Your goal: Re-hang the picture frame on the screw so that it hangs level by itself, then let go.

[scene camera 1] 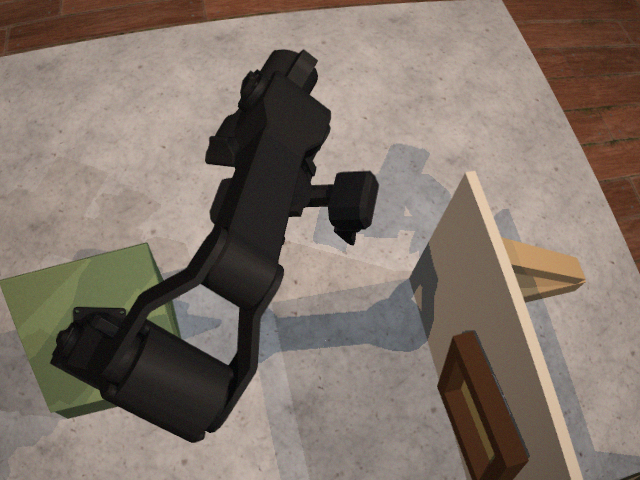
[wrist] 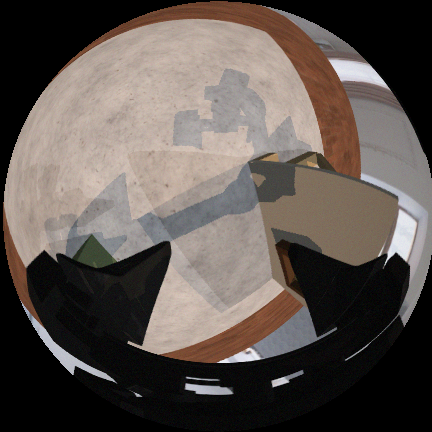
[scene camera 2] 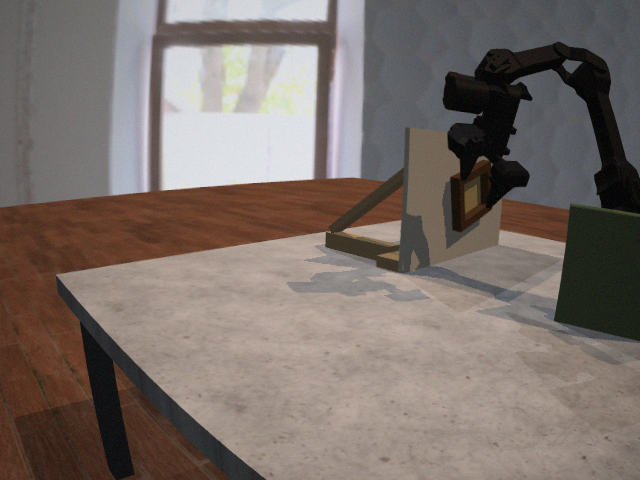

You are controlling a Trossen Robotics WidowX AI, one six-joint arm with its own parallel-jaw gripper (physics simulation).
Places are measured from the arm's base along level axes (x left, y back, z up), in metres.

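Pixels of known places: gripper, fingertip midpoint: [scene camera 1: 317, 241] [wrist: 232, 249] [scene camera 2: 475, 193]; arm's base, link origin: [scene camera 1: 100, 331] [scene camera 2: 619, 244].
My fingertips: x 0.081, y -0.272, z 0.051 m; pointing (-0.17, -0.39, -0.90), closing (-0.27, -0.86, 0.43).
Ahead of a thing's pixels: the offset from my fingertips to its top centre. "spot": to the spot under its first point.
The brown picture frame @(dz +0.054, dx -0.226, dy -0.169 m) [scene camera 1: 491, 397] [scene camera 2: 456, 206] [wrist: 283, 245] is against the upright beige board @(spot: dz +0.028, dx -0.058, dy -0.166 m) [scene camera 1: 465, 268] [scene camera 2: 429, 191] [wrist: 340, 200]. In scene camera 2 it looks tilted, with its side nearer the window lower. The screw does not show. My gripper [scene camera 2: 479, 192] [wrist: 232, 249] is open and empty, fingers pointing down. In scene camera 1 it is to the left of the board, apart from it and from the picture frame. In scene camera 2 its fingers cover part of the picture frame, and in the wrist view one finger hides most of it.
A green block [scene camera 1: 108, 279] [scene camera 2: 599, 268] [wrist: 92, 252] stands on the table near the arm's base, on the side away from the board. A wooden brace [scene camera 1: 547, 258] [scene camera 2: 367, 201] supports the board from behind. The arm's upper links stand high over the table.
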